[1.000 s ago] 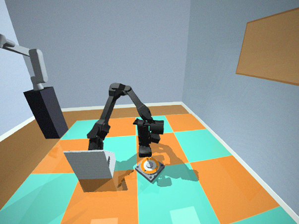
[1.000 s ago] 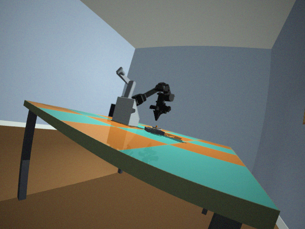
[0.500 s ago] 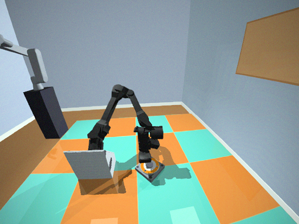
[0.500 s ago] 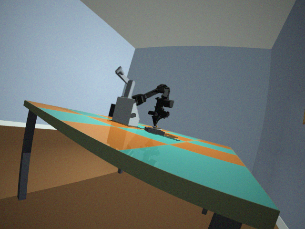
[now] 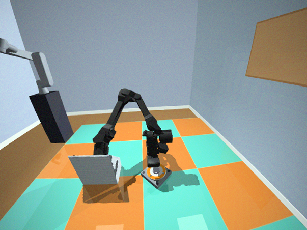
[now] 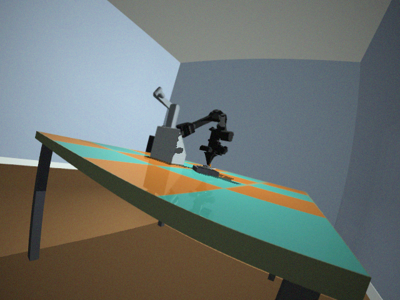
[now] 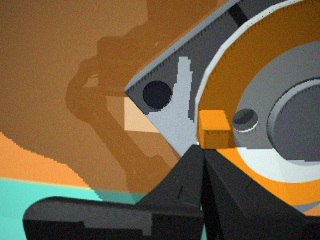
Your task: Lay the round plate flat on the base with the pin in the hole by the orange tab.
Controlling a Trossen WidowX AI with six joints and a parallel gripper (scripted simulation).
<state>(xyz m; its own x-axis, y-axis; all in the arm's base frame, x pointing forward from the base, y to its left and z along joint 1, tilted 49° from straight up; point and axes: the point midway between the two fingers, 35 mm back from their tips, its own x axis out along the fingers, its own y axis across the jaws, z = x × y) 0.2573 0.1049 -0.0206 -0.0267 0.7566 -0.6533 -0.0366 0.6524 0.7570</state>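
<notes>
The grey base is 20 mm ahead of my gripper tip, 50 mm to the right of it and 20 mm below it.
</notes>
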